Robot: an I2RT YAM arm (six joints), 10 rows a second.
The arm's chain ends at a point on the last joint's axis. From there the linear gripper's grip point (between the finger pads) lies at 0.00 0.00 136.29 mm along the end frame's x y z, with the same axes.
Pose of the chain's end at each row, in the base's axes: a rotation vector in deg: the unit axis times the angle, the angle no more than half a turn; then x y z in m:
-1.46 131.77 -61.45 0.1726 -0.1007 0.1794
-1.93 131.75 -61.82 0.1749 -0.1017 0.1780
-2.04 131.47 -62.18 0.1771 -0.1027 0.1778
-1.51 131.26 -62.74 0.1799 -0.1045 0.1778
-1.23 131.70 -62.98 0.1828 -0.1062 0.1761
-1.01 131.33 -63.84 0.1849 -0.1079 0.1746
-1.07 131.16 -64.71 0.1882 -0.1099 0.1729
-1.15 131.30 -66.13 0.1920 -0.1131 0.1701
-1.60 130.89 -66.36 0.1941 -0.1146 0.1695
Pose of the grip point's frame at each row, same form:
-1.46 131.77 -61.45 0.2438 -0.1951 0.1116
-1.93 131.75 -61.82 0.2461 -0.1963 0.1105
-2.04 131.47 -62.18 0.2485 -0.1977 0.1110
-1.51 131.26 -62.74 0.2507 -0.2004 0.1117
-1.23 131.70 -62.98 0.2525 -0.2026 0.1095
-1.01 131.33 -63.84 0.2541 -0.2054 0.1092
-1.07 131.16 -64.71 0.2569 -0.2084 0.1084
-1.15 131.30 -66.13 0.2591 -0.2132 0.1065
-1.60 130.89 -66.36 0.2620 -0.2147 0.1067

